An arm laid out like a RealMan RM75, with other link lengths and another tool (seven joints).
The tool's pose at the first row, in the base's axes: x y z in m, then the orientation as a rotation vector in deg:
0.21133, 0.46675, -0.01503, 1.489, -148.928, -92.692
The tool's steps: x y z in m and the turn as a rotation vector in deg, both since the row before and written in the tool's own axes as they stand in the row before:
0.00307, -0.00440, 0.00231, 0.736, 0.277, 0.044
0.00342, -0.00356, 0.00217, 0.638, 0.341, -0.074
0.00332, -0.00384, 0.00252, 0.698, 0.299, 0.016
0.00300, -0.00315, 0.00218, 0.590, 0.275, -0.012
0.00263, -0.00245, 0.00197, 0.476, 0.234, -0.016
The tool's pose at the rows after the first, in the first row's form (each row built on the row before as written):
0.20797, 0.46670, -0.01981, 1.699, -149.302, -91.603
0.20429, 0.46681, -0.02375, 2.106, -149.590, -90.651
0.20066, 0.46704, -0.02810, 2.366, -149.915, -89.609
0.19739, 0.46725, -0.03170, 2.635, -150.177, -88.726
0.19452, 0.46759, -0.03461, 2.869, -150.378, -88.010

